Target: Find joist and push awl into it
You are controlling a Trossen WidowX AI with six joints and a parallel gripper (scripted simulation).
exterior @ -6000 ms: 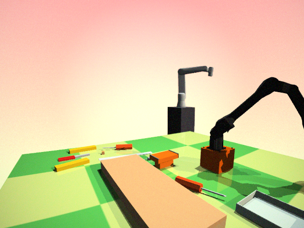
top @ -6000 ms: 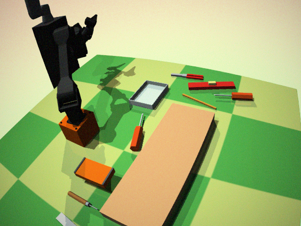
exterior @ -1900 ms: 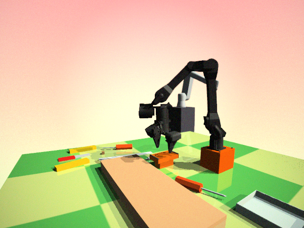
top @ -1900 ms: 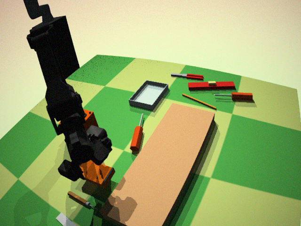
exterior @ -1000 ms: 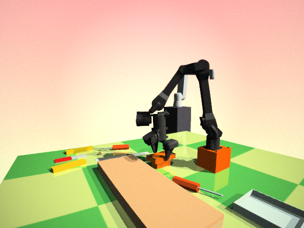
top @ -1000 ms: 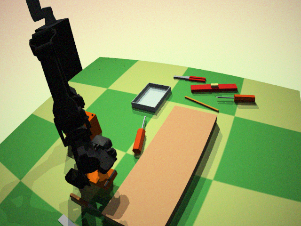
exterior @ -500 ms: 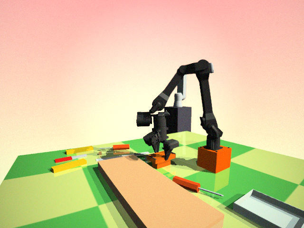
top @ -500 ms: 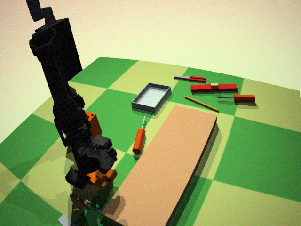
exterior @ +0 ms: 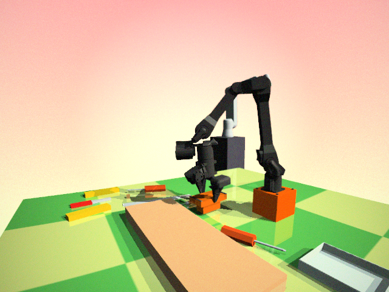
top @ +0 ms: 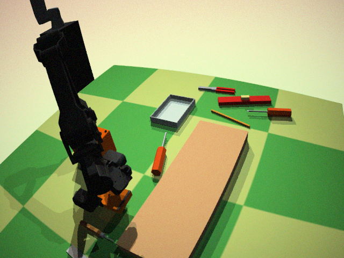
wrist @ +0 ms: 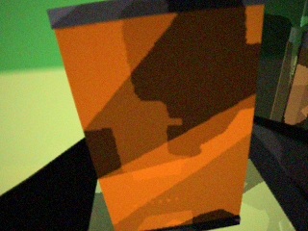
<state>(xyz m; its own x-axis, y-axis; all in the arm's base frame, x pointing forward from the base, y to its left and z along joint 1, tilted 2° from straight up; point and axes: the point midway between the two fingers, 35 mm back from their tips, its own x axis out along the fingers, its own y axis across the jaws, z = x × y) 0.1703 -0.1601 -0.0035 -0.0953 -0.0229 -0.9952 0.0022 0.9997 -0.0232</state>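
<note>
Right now the awl is 2 cm ahead of my gripper tip, 10 cm to the right of it and 4 cm below it. The rest, counted from my gripper tip: orange stud finder (2 cm ahead, 3 cm below); then grey card (10 cm ahead, 22 cm to the right, 5 cm below); then grey tray (47 cm to the left, 4 cm below).
</note>
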